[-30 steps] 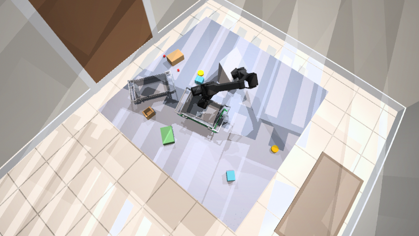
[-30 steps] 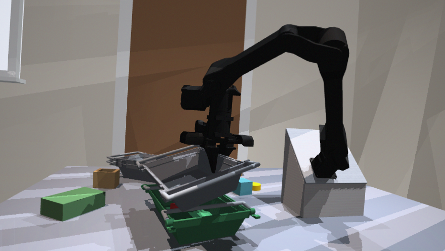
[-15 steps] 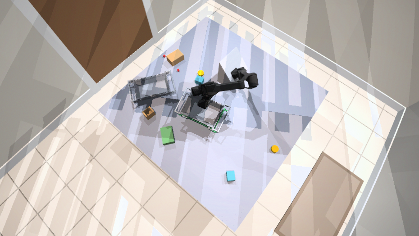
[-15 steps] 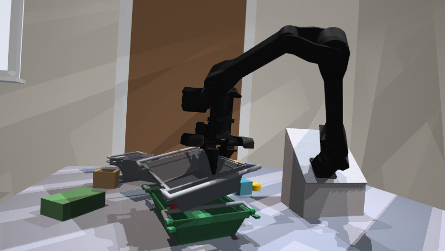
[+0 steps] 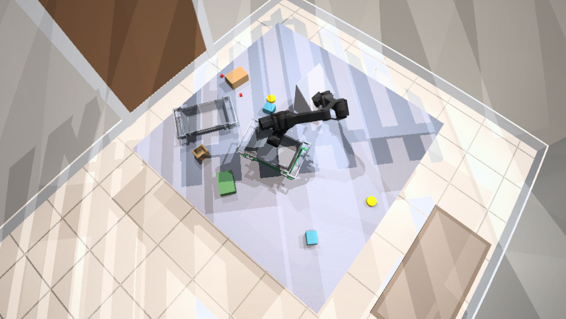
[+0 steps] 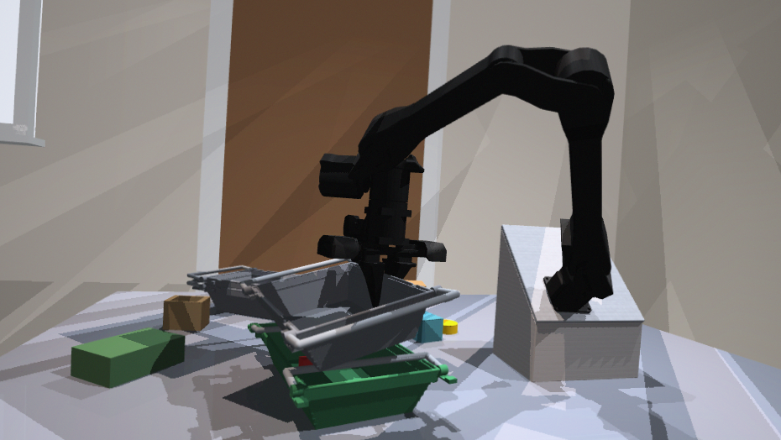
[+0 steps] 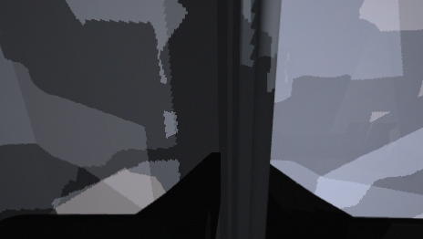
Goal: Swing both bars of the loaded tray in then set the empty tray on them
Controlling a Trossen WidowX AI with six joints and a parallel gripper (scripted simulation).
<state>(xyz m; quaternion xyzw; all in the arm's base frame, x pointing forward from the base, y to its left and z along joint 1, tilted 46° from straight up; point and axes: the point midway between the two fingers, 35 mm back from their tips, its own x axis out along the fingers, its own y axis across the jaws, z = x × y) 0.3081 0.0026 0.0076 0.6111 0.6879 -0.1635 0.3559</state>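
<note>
Now: the grey tray 7 cm ahead of my gripper tip, 2 cm to the left of it and 2 cm above it. Also, from my gripper tip: green block 35 cm ahead, 5 cm to the right, 9 cm below; box 33 cm ahead, 28 cm to the right, 9 cm below; red block 10 cm ahead, 4 cm to the right, 10 cm below.
</note>
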